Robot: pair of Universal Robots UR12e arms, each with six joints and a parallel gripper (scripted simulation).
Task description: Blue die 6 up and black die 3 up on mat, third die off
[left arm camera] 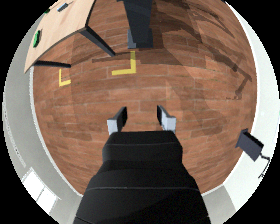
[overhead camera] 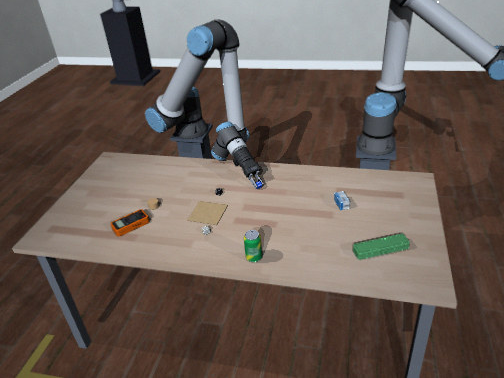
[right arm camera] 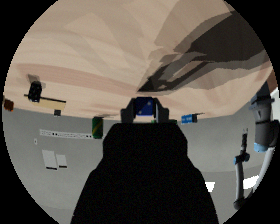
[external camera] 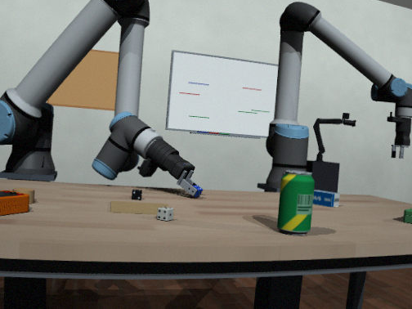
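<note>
The blue die lies 10 mm to the left of my right hand. From my right hand the other things lie so: black die 170 mm to the right, 80 mm ahead, 10 mm below; then white die 350 mm ahead, 130 mm to the right, 10 mm below; then tan mat 230 mm ahead, 170 mm to the right, 20 mm below.
</note>
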